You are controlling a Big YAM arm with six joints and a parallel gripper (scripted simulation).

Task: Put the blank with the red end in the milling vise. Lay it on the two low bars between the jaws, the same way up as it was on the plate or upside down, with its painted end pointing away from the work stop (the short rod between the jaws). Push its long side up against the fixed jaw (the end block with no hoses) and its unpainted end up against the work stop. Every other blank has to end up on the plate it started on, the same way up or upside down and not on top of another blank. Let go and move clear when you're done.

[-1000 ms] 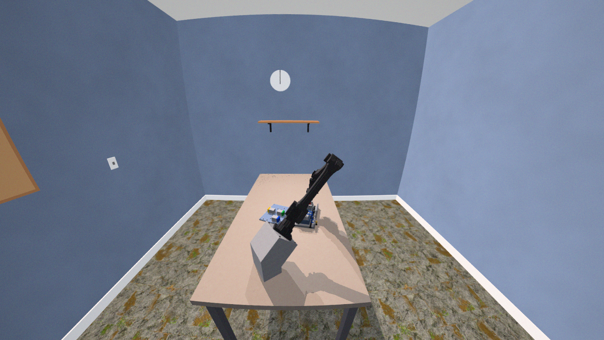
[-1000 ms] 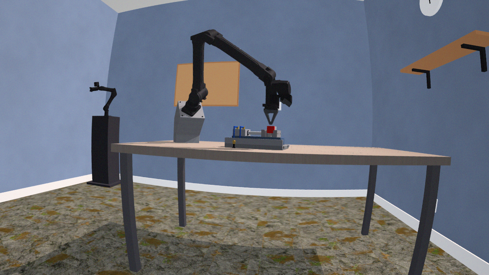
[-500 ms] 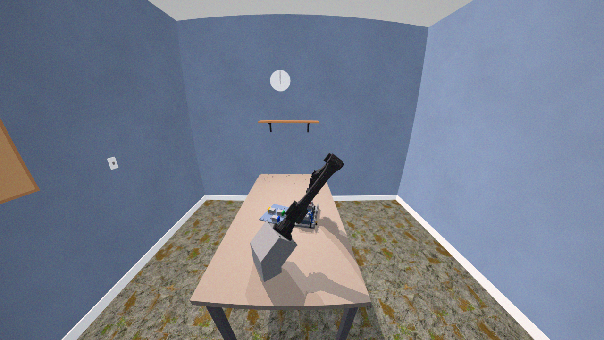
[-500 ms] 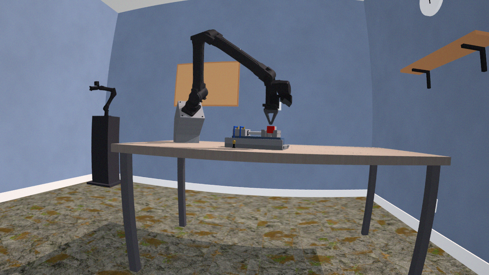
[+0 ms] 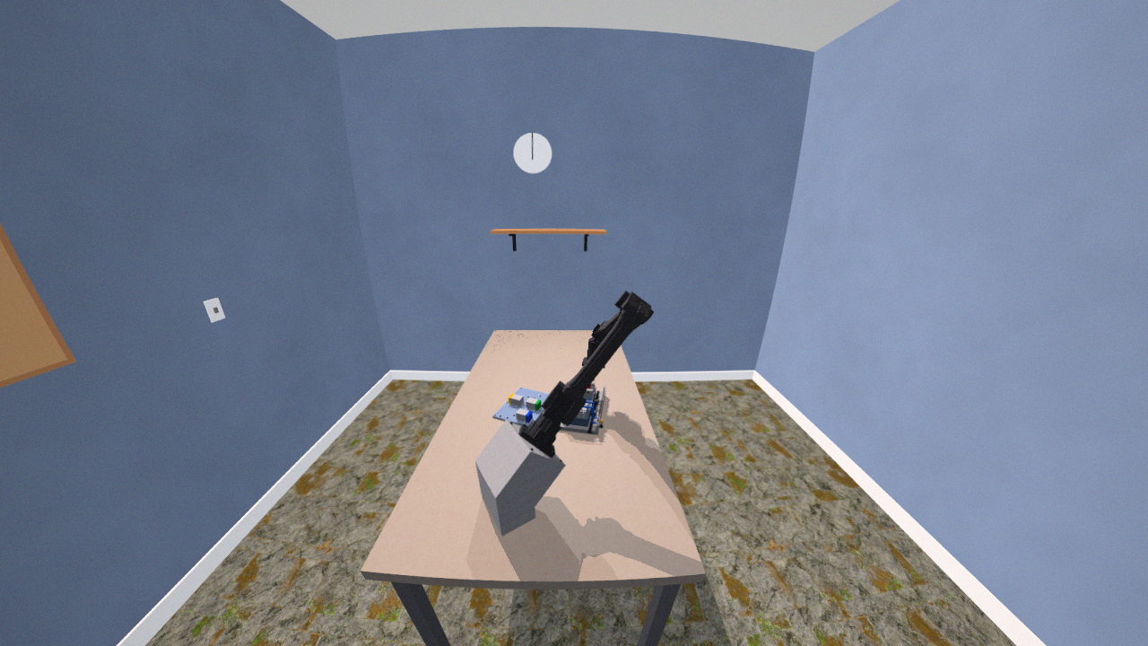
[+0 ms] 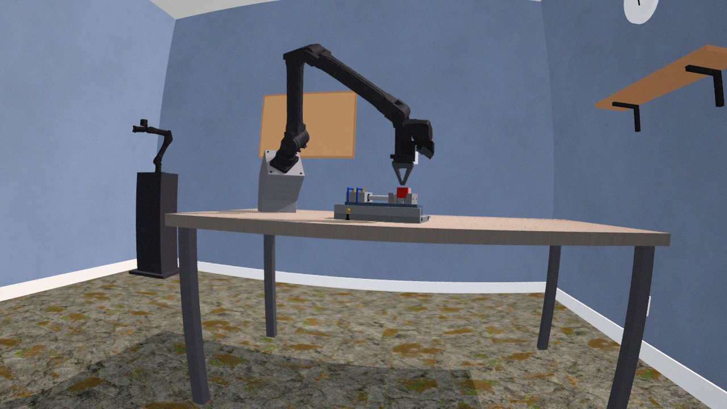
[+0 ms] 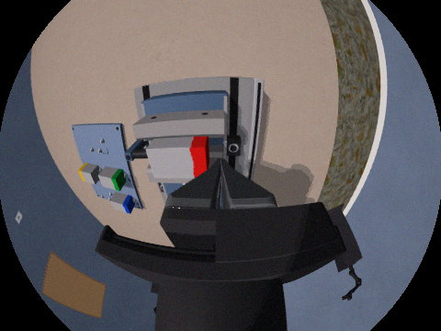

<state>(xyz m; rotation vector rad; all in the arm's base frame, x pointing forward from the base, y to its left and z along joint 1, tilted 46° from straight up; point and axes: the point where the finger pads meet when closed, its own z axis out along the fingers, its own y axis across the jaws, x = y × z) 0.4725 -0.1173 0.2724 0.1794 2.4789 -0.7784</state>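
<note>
The work stop is 20 mm ahead of my hand, 90 mm to the left of it and 40 mm below it. From my hand the other things lie so: green-ended blank: 20 mm behind, 280 mm to the left, 110 mm below; blue plate: 320 mm to the left, 130 mm below; vise: 60 mm behind, 70 mm to the left, 90 mm below.
</note>
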